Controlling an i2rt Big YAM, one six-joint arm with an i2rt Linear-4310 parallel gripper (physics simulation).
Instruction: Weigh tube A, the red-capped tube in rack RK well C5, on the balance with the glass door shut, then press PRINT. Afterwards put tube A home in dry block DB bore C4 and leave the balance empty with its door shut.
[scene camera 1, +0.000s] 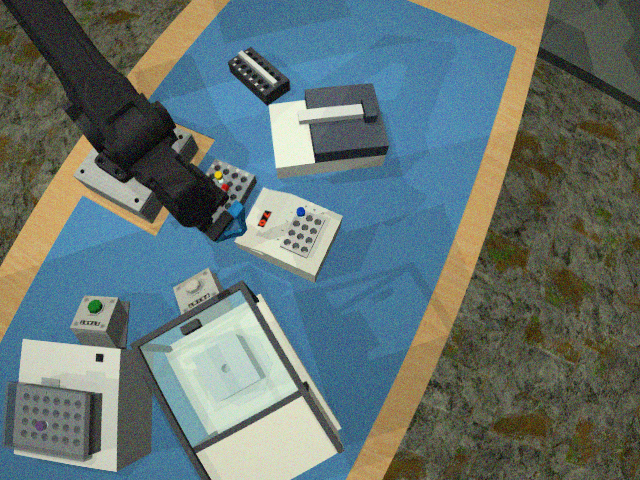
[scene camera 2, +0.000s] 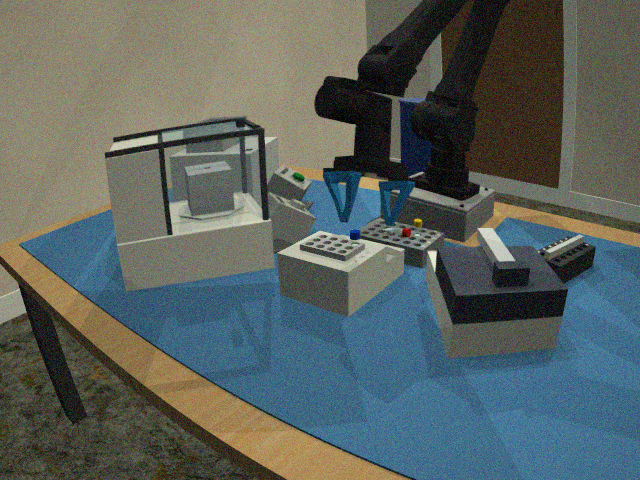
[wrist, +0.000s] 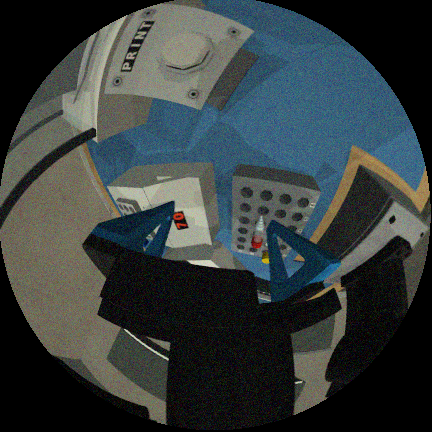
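Seen in the pictures: gripper, fingertip midpoint: (scene camera 1: 226, 217) (scene camera 2: 367, 224) (wrist: 224, 216); arm's base, origin of the base link: (scene camera 2: 445, 189) (wrist: 376, 262).
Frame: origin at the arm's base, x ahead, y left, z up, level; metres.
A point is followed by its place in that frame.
The red-capped tube A (scene camera 1: 224, 187) {x 0.203, y 0.035, z -0.015 m} (scene camera 2: 406, 232) {x 0.207, y 0.040, z -0.019 m} (wrist: 256, 243) {x 0.202, y 0.033, z -0.016 m} stands in the grey rack RK (scene camera 1: 248, 178) {x 0.225, y 0.075, z -0.028 m} (scene camera 2: 434, 240) {x 0.187, y 0.082, z -0.028 m} (wrist: 255, 200) {x 0.217, y -0.019, z -0.028 m}, next to a yellow-capped tube (scene camera 1: 218, 175) {x 0.184, y 0.045, z -0.004 m} (scene camera 2: 417, 222) {x 0.188, y 0.049, z -0.005 m} (wrist: 265, 257) {x 0.186, y 0.041, z -0.005 m}. My gripper (scene camera 1: 232, 227) {x 0.242, y -0.010, z -0.006 m} (scene camera 2: 367, 222) {x 0.242, y -0.010, z -0.006 m} (wrist: 224, 216) {x 0.242, y -0.010, z -0.006 m} is open and empty, above the gap between rack and dry block; one finger is over the rack's edge. The white dry block DB (scene camera 1: 325, 248) {x 0.413, y 0.026, z 0.003 m} (scene camera 2: 315, 279) {x 0.416, y 0.040, z -0.019 m} (wrist: 195, 195) {x 0.278, y -0.014, z -0.020 m} shows 70 and bears a blue-capped tube (scene camera 1: 300, 211) {x 0.352, y 0.051, z 0.029 m} (scene camera 2: 354, 234) {x 0.357, y 0.056, z 0.027 m}. The glass-walled balance (scene camera 1: 268, 439) {x 0.492, y -0.246, z 0.146 m} (scene camera 2: 196, 258) {x 0.471, y -0.147, z -0.023 m} holds a grey block; its door state is unclear. The PRINT button (scene camera 1: 193, 285) {x 0.267, y -0.137, z 0.012 m} (wrist: 185, 51) is beside it.
A dark-lidded white box (scene camera 1: 292, 134) {x 0.249, y 0.186, z -0.013 m} (scene camera 2: 506, 299) {x 0.379, y 0.285, z 0.014 m} stands beyond the dry block, near a black rack (scene camera 1: 279, 93) {x 0.161, y 0.273, z -0.045 m} (scene camera 2: 571, 263) {x 0.133, y 0.311, z -0.027 m}. A green button (scene camera 1: 95, 306) {x 0.138, y -0.263, z 0.012 m} (scene camera 2: 298, 176) {x 0.139, y -0.260, z 0.010 m} sits on a box near a white device (scene camera 1: 67, 356) {x 0.177, y -0.339, z 0.077 m} with a purple-capped tube (scene camera 1: 40, 425) {x 0.225, y -0.423, z 0.131 m}. The balance's glass frame stands tall.
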